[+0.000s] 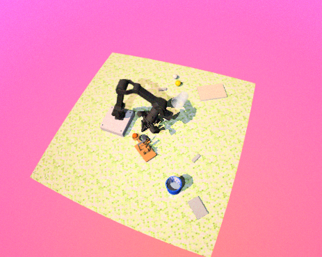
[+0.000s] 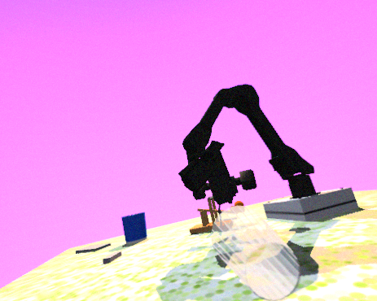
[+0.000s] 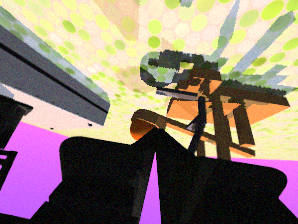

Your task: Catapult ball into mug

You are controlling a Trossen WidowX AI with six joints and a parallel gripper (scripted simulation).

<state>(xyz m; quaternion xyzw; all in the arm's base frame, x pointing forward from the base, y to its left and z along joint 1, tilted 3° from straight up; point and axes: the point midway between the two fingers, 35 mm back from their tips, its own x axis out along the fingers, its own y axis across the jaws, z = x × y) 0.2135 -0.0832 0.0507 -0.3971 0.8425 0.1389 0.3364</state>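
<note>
The orange ball lies 40 mm behind my gripper tip, 30 mm to the right of it and 20 mm below it. Also, from my gripper tip: blue mug: 300 mm to the right, 280 mm ahead, 50 mm below; yellow ball: 500 mm to the left, 130 mm ahead, 60 mm below; orange catapult: 50 mm to the right, 30 mm below, 20 mm ahead.
</note>
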